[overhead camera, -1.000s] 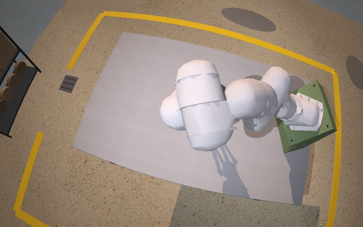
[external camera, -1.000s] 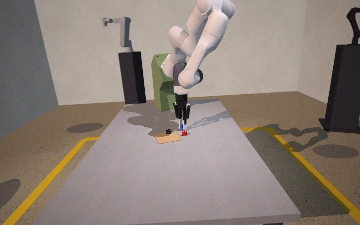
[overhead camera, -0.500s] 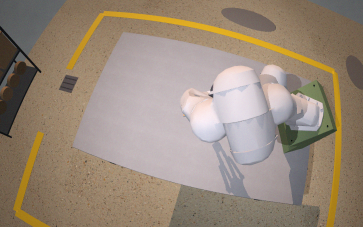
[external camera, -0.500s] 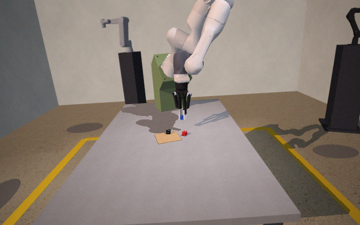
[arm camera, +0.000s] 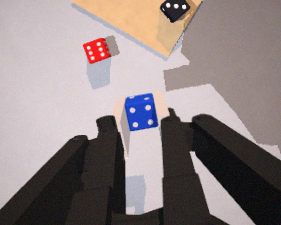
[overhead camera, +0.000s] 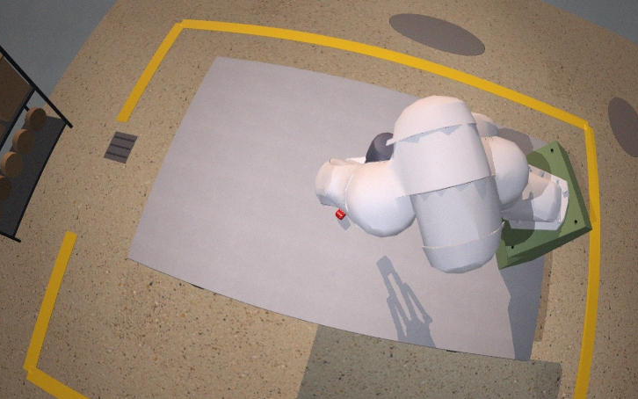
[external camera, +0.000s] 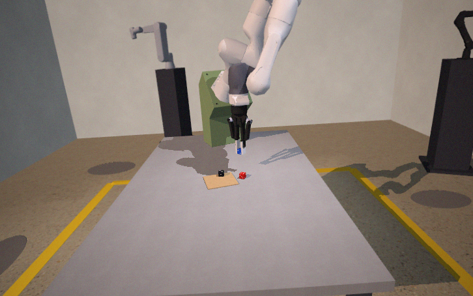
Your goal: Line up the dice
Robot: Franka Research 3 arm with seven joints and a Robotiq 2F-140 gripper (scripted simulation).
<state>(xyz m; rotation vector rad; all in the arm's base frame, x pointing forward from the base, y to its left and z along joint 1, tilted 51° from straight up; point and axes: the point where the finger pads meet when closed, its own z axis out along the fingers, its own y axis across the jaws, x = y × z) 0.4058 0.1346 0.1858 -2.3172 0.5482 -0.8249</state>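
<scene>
The tan mat lies 120 mm ahead of my hand, 60 mm to the right of it and 130 mm below it. Round my hand: red die: 70 mm ahead, 30 mm to the left, 120 mm below; black die: 80 mm ahead, 80 mm to the right, 110 mm below; blue die: 20 mm below.
</scene>
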